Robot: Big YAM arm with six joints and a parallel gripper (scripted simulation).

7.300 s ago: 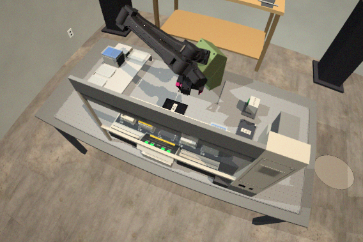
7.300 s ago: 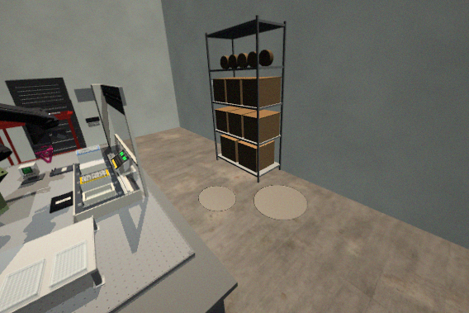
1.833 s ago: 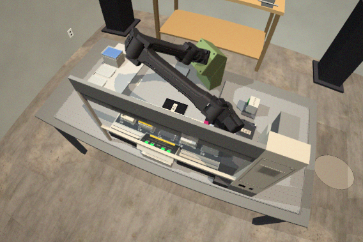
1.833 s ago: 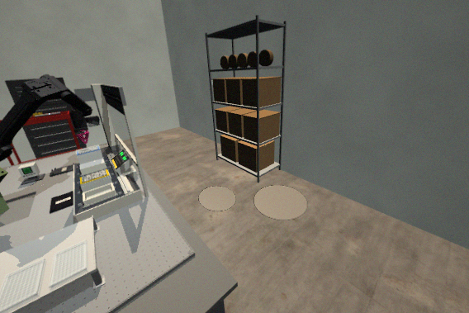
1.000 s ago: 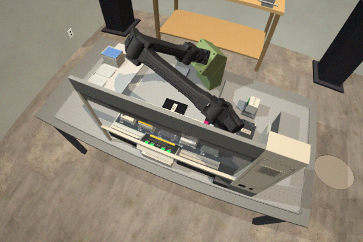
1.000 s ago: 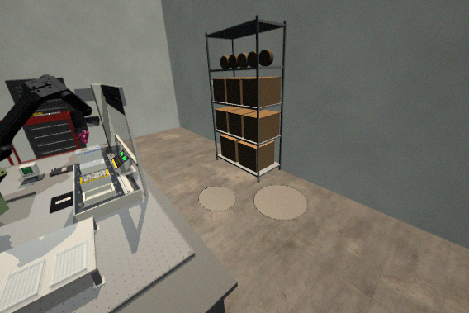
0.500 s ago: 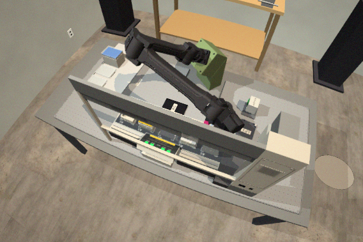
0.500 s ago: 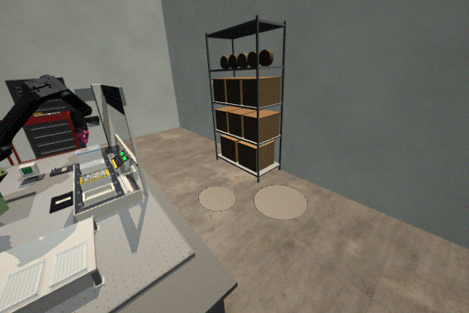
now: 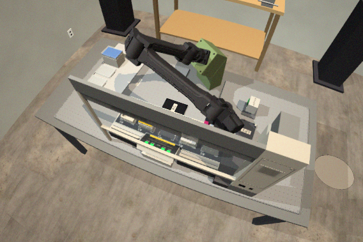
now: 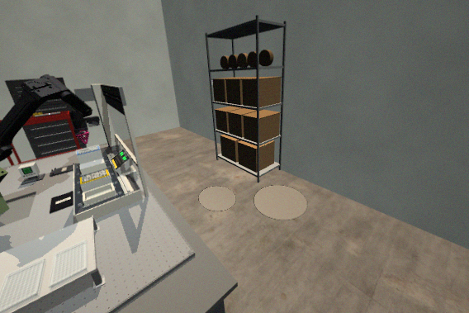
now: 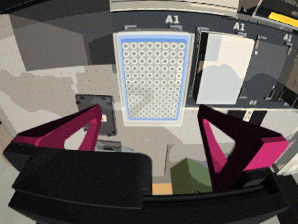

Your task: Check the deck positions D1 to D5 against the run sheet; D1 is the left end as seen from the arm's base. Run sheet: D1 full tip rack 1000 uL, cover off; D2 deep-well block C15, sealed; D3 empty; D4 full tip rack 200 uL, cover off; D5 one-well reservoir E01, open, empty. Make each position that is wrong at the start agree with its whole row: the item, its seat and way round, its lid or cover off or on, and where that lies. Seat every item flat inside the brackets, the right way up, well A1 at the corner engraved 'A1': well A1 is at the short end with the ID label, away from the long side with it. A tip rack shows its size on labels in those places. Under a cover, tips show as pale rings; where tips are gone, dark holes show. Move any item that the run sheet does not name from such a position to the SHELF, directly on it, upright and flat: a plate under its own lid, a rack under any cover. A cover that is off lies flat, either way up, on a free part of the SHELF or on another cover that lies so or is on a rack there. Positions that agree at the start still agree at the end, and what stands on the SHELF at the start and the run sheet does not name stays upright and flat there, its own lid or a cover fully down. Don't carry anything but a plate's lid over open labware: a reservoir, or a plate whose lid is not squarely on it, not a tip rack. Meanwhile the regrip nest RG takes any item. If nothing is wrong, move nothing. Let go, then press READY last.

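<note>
Right now my hand is 60 mm above the clear tip-rack cover. Round my hand: yellow-labelled tip rack 370 mm to the right, 120 mm below; button box 330 mm behind, 150 mm below, 130 mm to the left; blue-labelled rack 90 mm below, 10 mm ahead.
</note>
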